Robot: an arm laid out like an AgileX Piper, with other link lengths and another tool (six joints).
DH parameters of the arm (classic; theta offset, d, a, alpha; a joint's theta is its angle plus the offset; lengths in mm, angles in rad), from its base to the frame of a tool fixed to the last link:
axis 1: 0 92.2 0 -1.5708
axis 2: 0.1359 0 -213.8 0
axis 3: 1.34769 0 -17.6 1.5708
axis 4: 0 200.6 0 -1.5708
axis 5: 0 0 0 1.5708
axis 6: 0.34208 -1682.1 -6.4 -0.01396
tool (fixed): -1.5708 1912.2 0 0
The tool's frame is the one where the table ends.
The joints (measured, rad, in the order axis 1, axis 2, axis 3, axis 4, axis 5, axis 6), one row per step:
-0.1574 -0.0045 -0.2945 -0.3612 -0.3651 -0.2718
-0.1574 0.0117 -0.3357 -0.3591 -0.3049 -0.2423
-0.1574 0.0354 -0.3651 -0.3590 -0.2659 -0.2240
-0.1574 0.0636 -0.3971 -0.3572 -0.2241 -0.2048
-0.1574 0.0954 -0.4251 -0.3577 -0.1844 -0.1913
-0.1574 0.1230 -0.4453 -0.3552 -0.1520 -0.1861
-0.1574 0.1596 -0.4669 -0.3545 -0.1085 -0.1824
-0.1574 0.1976 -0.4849 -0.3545 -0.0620 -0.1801
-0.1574 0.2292 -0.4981 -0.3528 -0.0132 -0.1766
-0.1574 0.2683 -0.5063 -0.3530 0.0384 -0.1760
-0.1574 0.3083 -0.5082 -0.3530 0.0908 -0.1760
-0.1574 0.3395 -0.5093 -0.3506 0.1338 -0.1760
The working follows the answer.
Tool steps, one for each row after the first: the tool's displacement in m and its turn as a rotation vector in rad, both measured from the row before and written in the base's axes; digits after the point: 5 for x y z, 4 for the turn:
0.00244 -0.00512 0.00369 0.0374 0.0293 0.0004
0.00442 -0.00373 0.00127 0.0246 0.0291 -0.0010
0.00527 -0.00421 0.00099 0.0284 0.0329 -0.0011
0.00697 -0.00423 -0.00112 0.0226 0.0389 -0.0052
0.00663 -0.00373 -0.00240 0.0170 0.0358 -0.0065
0.00979 -0.00505 -0.00580 0.0184 0.0537 -0.0118
0.01070 -0.00543 -0.00859 0.0180 0.0616 -0.0139
0.00944 -0.00544 -0.01020 0.0208 0.0617 -0.0138
0.01136 -0.00596 -0.01497 0.0187 0.0773 -0.0167
0.01105 -0.00597 -0.01864 0.0191 0.0853 -0.0173
0.00751 -0.00458 -0.01560 0.0173 0.0686 -0.0136

Tool pose at each row, in the base's axes (x y z in m, rotation vector in rad; rounded; the steps above come from the unrounded poses):
0.14243 0.03432 0.36111 -0.8343 0.5403 -1.7996
0.14487 0.02920 0.36481 -0.8361 0.5909 -1.7741
0.14929 0.02547 0.36608 -0.8461 0.6311 -1.7548
0.15457 0.02126 0.36707 -0.8567 0.6768 -1.7320
0.16154 0.01703 0.36596 -0.8756 0.7237 -1.7131
0.16817 0.01330 0.36355 -0.8951 0.7648 -1.6984
0.17796 0.00825 0.35775 -0.9283 0.8219 -1.6808
0.18866 0.00282 0.34916 -0.9680 0.8851 -1.6611
0.19810 -0.00262 0.33897 -1.0056 0.9503 -1.6381
0.20945 -0.00857 0.32399 -1.0573 1.0262 -1.6110
0.22050 -0.01455 0.30535 -1.1152 1.1079 -1.5783
0.22801 -0.01913 0.28975 -1.1600 1.1745 -1.5482

